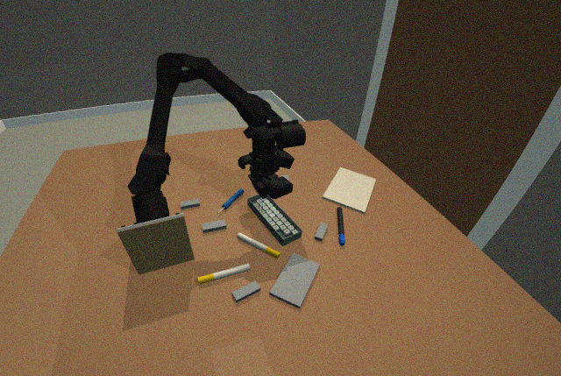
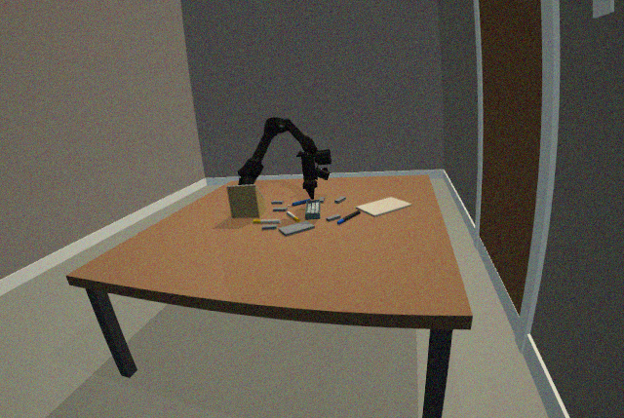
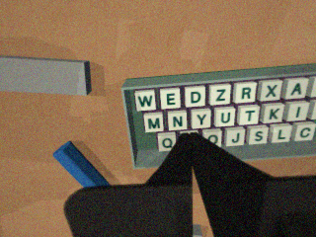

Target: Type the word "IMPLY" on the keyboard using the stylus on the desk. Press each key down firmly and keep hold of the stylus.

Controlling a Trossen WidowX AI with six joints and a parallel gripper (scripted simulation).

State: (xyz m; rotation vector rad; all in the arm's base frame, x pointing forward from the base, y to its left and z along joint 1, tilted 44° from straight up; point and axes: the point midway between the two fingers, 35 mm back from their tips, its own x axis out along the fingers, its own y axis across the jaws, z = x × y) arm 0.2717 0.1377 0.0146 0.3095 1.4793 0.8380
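The blue stylus is 100 mm behind my gripper tip, 30 mm to the left of it and 40 mm below it. Round my gripper tip: grey slab 10 mm ahead, 250 mm to the right, 40 mm below; white stylus tip 130 mm behind, 10 mm to the left, 40 mm below; cream pad 320 mm ahead, 20 mm to the left, 40 mm below.
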